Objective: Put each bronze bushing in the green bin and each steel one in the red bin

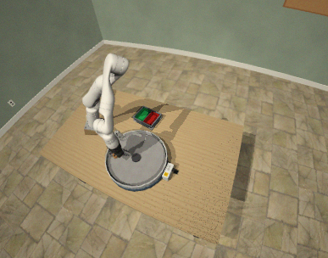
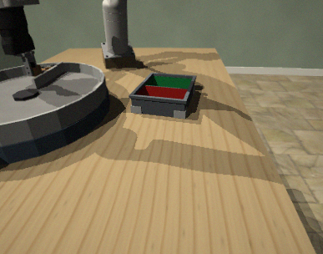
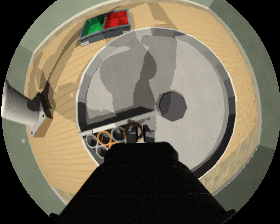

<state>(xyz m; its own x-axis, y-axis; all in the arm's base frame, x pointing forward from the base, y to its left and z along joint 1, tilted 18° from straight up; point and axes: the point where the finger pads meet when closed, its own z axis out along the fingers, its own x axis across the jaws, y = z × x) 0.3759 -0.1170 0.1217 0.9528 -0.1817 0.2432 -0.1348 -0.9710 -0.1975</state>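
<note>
Now: the bin 38 cm to the left of my hand, 8 cm below it and 7 cm behind it. From my hand the other things lie so: grey turntable 8 cm ahead, 5 cm below, 3 cm to the left.
</note>
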